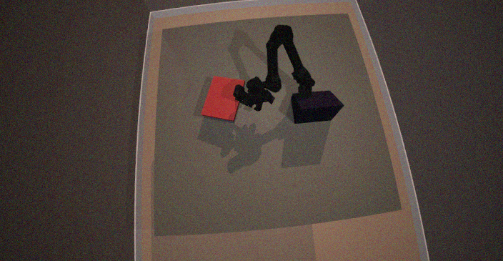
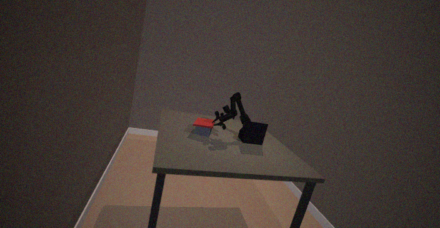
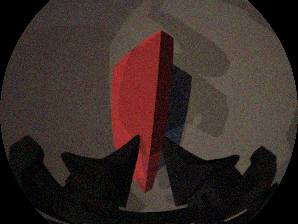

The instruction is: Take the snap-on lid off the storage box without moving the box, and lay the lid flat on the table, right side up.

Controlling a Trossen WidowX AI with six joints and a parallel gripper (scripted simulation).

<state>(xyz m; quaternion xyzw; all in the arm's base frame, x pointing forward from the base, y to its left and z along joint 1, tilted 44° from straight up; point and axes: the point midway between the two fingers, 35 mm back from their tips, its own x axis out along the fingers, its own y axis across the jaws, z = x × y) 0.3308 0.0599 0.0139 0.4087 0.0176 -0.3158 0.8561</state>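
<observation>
Now: the red lid 8 cm ahead of my gripper tip and 2 cm to the right of it. Round my gripper tip: blue storage box (7 cm ahead, 1 cm to the right, 6 cm below).
</observation>
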